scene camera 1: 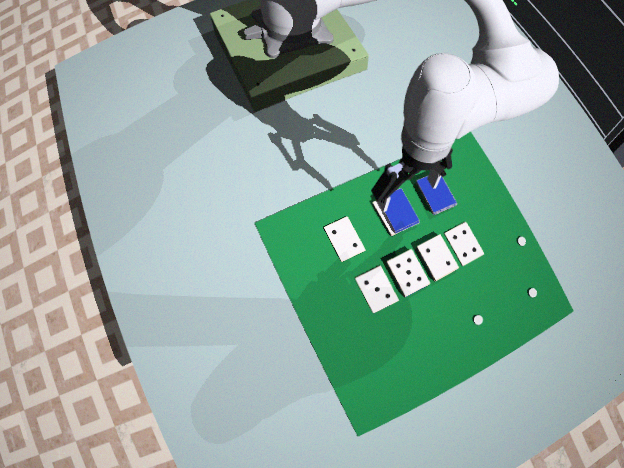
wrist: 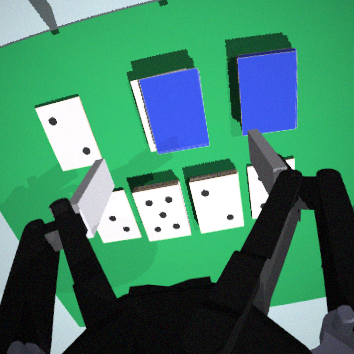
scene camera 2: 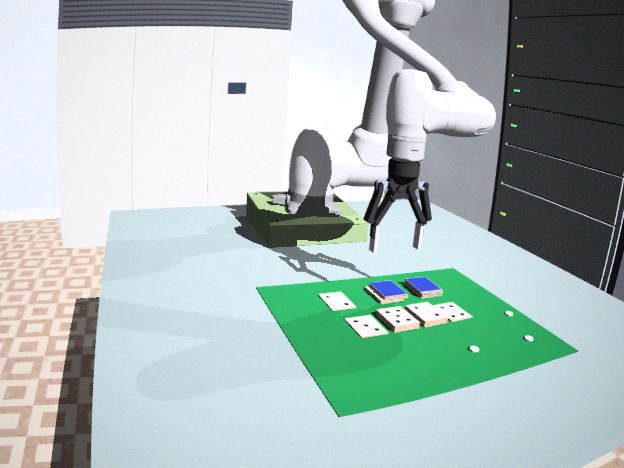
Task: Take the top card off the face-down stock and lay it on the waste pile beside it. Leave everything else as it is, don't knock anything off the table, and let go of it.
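Places are measured from the arm's base along level axes (x ahead, y left, z up), in centimetres.
Pixels of known places: gripper, fingertip midpoint: (scene camera 1: pixel 407 194) (wrist: pixel 176 158) (scene camera 2: pixel 395 249); arm's base at its link origin: (scene camera 1: pixel 291 26) (scene camera 2: pixel 309 205).
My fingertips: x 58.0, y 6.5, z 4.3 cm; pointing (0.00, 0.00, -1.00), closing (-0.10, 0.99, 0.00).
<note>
For each thing: its top centre in the pictures, then the offset to it from my fingertips. Level surfaces: height alone.
- face-down stock at its top centre: (wrist: pixel 268 95) (scene camera 1: pixel 436 191) (scene camera 2: pixel 423 283) dx -2.0, dy +10.4, dz -10.5 cm
- blue-backed card at its top centre: (wrist: pixel 175 112) (scene camera 1: pixel 398 209) (scene camera 2: pixel 388 288) dx -0.9, dy -0.2, dz -10.5 cm
- waste pile at its top centre: (wrist: pixel 166 112) (scene camera 1: pixel 394 212) (scene camera 2: pixel 384 291) dx -0.8, dy -1.2, dz -11.4 cm
- white two-dot card at its top centre: (wrist: pixel 69 136) (scene camera 1: pixel 344 238) (scene camera 2: pixel 337 300) dx +0.9, dy -14.1, dz -12.0 cm
- five-dot pile at its top centre: (wrist: pixel 162 214) (scene camera 1: pixel 408 272) (scene camera 2: pixel 397 315) dx +13.5, dy -3.6, dz -10.8 cm
- green mat at its surface level: dz -12.3 cm
The face-down stock (scene camera 1: pixel 439 198) (scene camera 2: pixel 423 285) (wrist: pixel 268 92) is a squared blue-backed pile at the right of the back row. A blue-backed card (scene camera 1: pixel 402 214) (scene camera 2: pixel 388 289) (wrist: pixel 175 110) lies flat, face down, on the waste pile (scene camera 1: pixel 382 217) (wrist: pixel 144 112) beside the stock. It sits a little to the right, so a white strip of the pile shows along its left side. My gripper (scene camera 1: pixel 411 192) (scene camera 2: pixel 395 249) (wrist: pixel 176 158) is open and empty, its fingers pointing down, well above the cards and touching nothing. In scene camera 1 the fingers cover parts of both piles.
A white two-dot card (scene camera 1: pixel 344 238) (scene camera 2: pixel 337 300) (wrist: pixel 68 132) lies left of the waste pile. In front is a row of face-up cards and piles, including a five-dot pile (scene camera 1: pixel 408 272) (scene camera 2: pixel 397 318). Several small white discs lie at the right of the green mat (scene camera 1: pixel 372 397) (scene camera 2: pixel 347 392).
</note>
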